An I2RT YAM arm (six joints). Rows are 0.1 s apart.
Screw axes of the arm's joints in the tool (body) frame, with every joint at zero. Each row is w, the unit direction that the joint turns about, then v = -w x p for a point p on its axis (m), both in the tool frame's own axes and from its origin. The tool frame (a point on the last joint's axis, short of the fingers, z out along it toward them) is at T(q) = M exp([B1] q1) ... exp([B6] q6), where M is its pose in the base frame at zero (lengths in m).
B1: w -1 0 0 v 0.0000 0.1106 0.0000
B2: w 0 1 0 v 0.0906 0.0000 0.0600
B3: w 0 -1 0 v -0.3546 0.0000 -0.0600
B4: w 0 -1 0 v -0.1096 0.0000 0.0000
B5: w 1 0 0 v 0.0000 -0.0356 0.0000
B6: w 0 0 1 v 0.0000 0.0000 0.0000
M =
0 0 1 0.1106
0 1 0 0.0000
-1 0 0 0.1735
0 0 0 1
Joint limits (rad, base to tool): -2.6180..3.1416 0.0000..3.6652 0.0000..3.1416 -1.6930..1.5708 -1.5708..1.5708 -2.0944..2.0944
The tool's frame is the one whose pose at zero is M.
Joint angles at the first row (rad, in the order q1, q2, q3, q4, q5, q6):
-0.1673, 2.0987, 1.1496, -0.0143, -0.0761, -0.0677
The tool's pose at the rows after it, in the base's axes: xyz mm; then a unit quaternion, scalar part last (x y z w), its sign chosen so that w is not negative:
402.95 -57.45 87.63 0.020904 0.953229 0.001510 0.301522
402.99 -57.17 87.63 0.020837 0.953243 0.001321 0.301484
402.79 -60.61 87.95 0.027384 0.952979 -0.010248 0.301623
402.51 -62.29 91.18 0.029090 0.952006 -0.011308 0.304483
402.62 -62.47 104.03 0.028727 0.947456 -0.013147 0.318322
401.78 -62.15 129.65 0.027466 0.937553 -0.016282 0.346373
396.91 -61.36 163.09 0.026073 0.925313 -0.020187 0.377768
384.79 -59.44 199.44 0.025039 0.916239 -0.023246 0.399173
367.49 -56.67 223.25 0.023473 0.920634 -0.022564 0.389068
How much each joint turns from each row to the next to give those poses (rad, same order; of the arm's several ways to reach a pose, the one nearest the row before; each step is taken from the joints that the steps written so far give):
0.0191, -0.0004, 0.0000, 0.0007, 0.0008, -0.0130
0.0008, 0.0000, 0.0000, 0.0000, 0.0007, 0.0004
-0.0065, -0.0004, 0.0003, 0.0020, 0.0221, 0.0004
-0.0042, -0.0087, 0.0001, -0.0027, 0.0000, -0.0004
-0.0004, -0.0340, 0.0000, -0.0046, 0.0000, 0.0000
0.0004, -0.0675, 0.0000, -0.0076, -0.0007, 0.0004
0.0000, -0.0916, -0.0001, -0.0237, -0.0004, 0.0000
0.0000, -0.1098, 0.0000, -0.0629, 0.0004, -0.0004
0.0000, -0.0912, -0.0003, -0.1129, -0.0004, -0.0042

